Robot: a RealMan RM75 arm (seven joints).
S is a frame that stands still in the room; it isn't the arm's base.
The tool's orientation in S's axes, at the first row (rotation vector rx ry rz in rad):
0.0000, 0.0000, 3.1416
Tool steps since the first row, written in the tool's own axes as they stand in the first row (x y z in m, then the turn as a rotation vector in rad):
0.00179, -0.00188, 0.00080, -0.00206, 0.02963, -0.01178
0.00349, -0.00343, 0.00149, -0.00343, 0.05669, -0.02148
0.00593, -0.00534, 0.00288, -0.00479, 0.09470, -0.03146
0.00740, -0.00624, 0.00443, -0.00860, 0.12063, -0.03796
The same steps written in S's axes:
-0.00179, 0.00188, 0.00080, 0.00206, -0.02963, -0.01178
-0.00349, 0.00343, 0.00149, 0.00343, -0.05669, -0.02148
-0.00593, 0.00534, 0.00288, 0.00479, -0.09470, -0.03146
-0.00740, 0.00624, 0.00443, 0.00860, -0.12063, -0.03796

